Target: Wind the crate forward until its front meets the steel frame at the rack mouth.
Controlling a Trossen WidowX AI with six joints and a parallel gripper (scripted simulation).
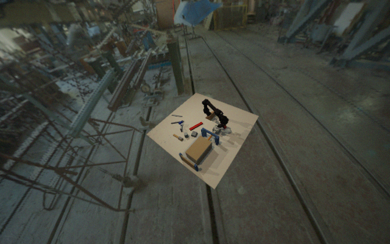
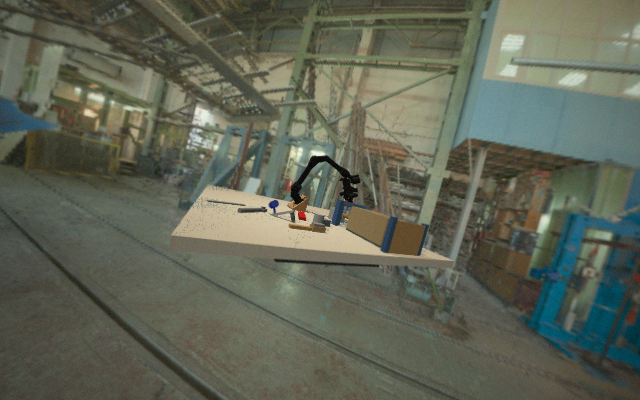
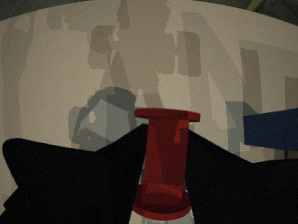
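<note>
The winch handle is 10 mm ahead of my gripper tip, 50 mm to the right of it and 30 mm below it. From my gripper tip the other things lie so: red knob (20 mm to the right); then blue steel frame (180 mm ahead, 120 mm to the right, 30 mm below); then grey winch (10 mm ahead, 120 mm to the right, 100 mm below).
</note>
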